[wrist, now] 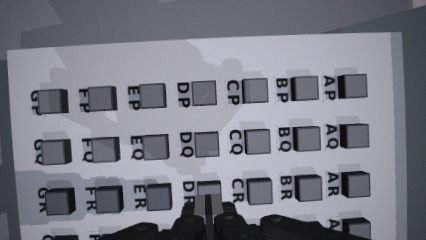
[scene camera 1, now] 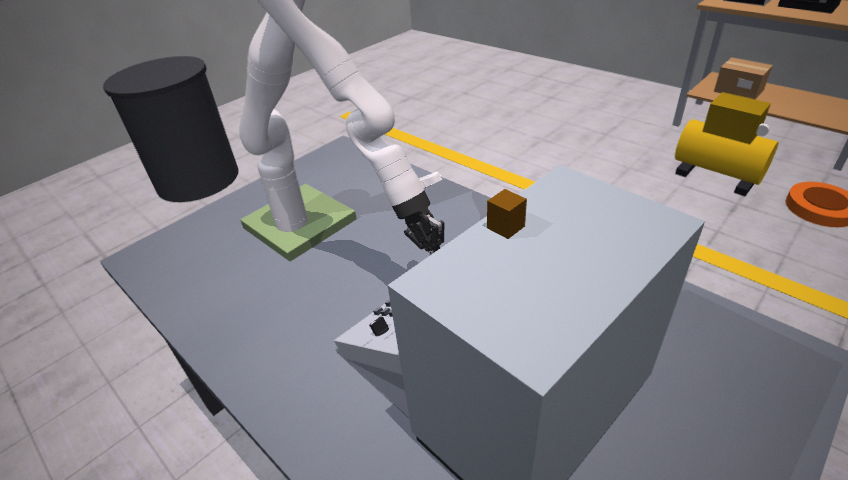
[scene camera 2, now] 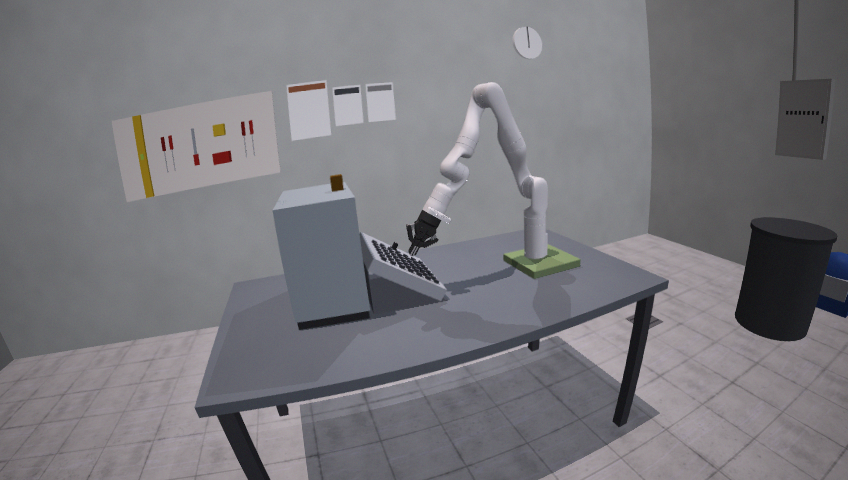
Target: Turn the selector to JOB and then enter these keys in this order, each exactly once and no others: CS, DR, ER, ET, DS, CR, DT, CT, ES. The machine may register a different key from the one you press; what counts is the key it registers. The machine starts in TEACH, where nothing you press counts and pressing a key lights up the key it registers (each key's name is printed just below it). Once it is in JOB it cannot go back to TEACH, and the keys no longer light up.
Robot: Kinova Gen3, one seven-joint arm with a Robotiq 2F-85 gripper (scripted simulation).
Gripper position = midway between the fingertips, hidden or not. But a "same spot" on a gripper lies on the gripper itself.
The gripper shows in the wrist view, in scene camera 1 [441,264] and in scene camera 2. One and the same spot on the gripper: [wrist: 208,210] is [scene camera 2: 416,247].
